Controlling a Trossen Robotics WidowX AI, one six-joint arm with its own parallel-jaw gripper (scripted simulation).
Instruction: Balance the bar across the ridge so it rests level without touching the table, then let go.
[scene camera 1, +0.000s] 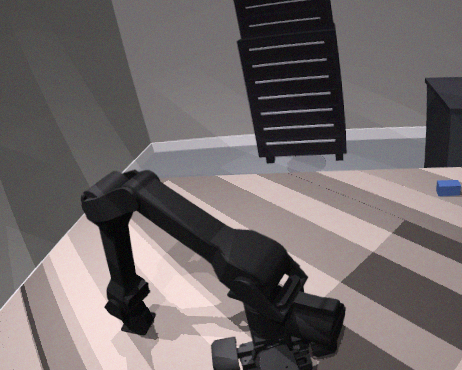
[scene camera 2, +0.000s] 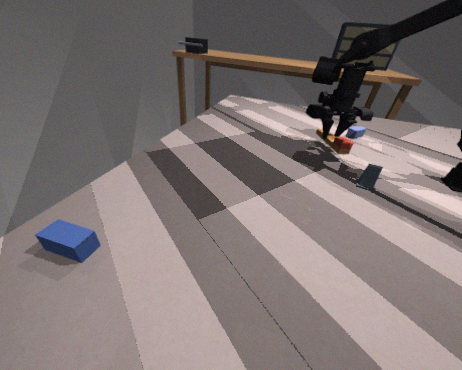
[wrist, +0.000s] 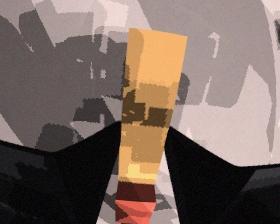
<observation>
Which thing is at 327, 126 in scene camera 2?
My gripper.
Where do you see my gripper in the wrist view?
At 143, 128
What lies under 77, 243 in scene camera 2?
A blue block.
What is my gripper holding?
A bar.
</observation>
